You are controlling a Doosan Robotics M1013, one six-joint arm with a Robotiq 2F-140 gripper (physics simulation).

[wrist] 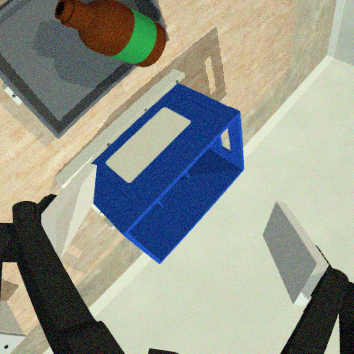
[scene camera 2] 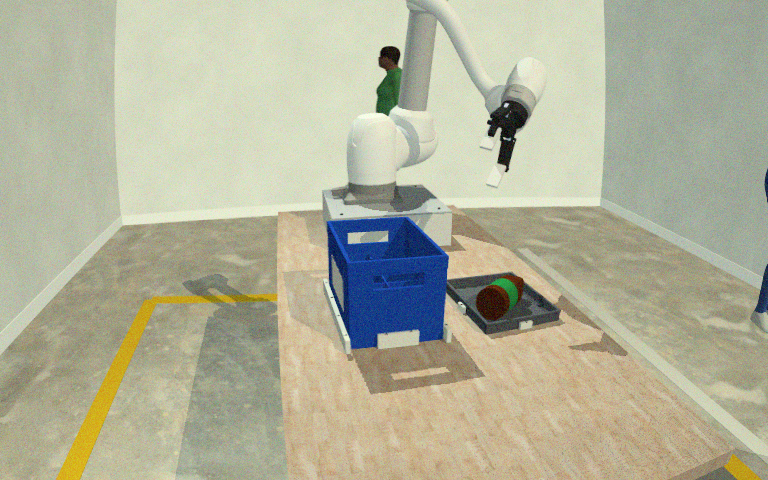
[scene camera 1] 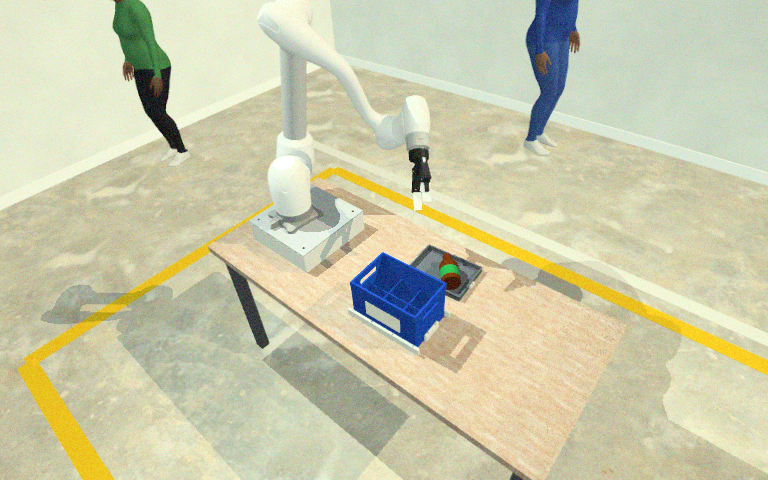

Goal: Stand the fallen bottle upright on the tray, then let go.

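Seen in the pictures: gripper, between the fingertips: (wrist: 184, 202) (scene camera 2: 488, 167) (scene camera 1: 422, 206); arm's base, origin of its link: (scene camera 2: 372, 196) (scene camera 1: 295, 215).
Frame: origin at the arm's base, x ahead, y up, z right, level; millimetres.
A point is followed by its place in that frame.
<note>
The brown bottle with a green band (scene camera 1: 450, 270) @[x 682, y -27, z -238 mm] (scene camera 2: 501, 297) @[x 723, y -41, z -235 mm] (wrist: 112, 30) @[x 633, y -28, z -278 mm] lies on its side in the dark grey tray (scene camera 1: 469, 272) @[x 698, y -100, z -341 mm] (scene camera 2: 501, 327) @[x 758, y -94, z -232 mm] (wrist: 25, 60) @[x 535, y -100, z -269 mm]. In the scene camera 2 view its base faces the camera and its neck points away, to the back right. My gripper (scene camera 1: 422, 199) @[x 526, y 193, z -242 mm] (scene camera 2: 491, 159) @[x 526, y 193, z -242 mm] (wrist: 184, 202) @[x 526, y 193, z -242 mm] is open and empty, with white fingertips wide apart. It hangs tilted, high above the table and well apart from the bottle, towards the robot base side of the tray. In the wrist view the bottle is at the top left, beyond the fingers.
A tall blue crate with dividers (scene camera 1: 410, 328) @[x 783, y 3, z 80 mm] (scene camera 2: 396, 311) @[x 787, y -32, z -11 mm] (wrist: 210, 115) @[x 737, y 33, z -99 mm] stands beside the tray, between white guide strips. The robot's base box (scene camera 1: 277, 240) @[x 72, y -13, z 144 mm] (scene camera 2: 436, 226) @[x 192, y -45, z -180 mm] is at the table's far end. A person in green (scene camera 1: 141, 45) (scene camera 2: 389, 90) and one in blue (scene camera 1: 552, 73) stand on the floor.
</note>
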